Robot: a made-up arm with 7 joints.
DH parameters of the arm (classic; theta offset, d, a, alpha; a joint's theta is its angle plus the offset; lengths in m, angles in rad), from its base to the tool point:
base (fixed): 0 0 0 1.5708
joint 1: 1.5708 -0.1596 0 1.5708
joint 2: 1.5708 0 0 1.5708
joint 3: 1.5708 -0.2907 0 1.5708
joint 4: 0 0 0 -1.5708
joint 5: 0 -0.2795 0 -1.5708
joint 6: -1.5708 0 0 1.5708
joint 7: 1.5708 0 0 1.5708
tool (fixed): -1.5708 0 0 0
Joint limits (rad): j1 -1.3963..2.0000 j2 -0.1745..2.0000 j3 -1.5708..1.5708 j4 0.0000..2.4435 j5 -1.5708..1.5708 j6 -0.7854..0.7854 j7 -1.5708..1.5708
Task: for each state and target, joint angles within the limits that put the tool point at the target. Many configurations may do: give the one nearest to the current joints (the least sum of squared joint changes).
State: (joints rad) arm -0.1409 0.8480 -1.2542 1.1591 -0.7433 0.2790 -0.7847
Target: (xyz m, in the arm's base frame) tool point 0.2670 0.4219 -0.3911
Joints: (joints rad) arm 0.4324 0.7899 -1.0805 0.6392 -0.7433 0.2790 -0.7847
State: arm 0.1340 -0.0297 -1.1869 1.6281 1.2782 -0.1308 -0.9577
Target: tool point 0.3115 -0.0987 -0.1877
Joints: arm 0.5684 -0.1145 -0.9362 1.3452 1.2782 -0.1308 -0.9577
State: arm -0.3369 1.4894 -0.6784 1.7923 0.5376 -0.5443 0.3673
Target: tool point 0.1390 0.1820 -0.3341
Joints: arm -0.1360 0.7830 -0.8404 1.7639 0.5376 -0.5443 0.3673
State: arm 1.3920 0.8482 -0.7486 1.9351 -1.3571 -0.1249 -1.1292
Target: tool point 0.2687 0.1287 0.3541
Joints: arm 2.0000 0.3789 -0.6904 1.3479 -1.3571 -0.1249 -1.1292
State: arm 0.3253 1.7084 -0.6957 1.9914 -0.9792 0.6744 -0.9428
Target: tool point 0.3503 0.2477 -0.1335
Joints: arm 0.6573 0.9086 -0.7911 1.6591 -0.9792 0.6744 -0.9428
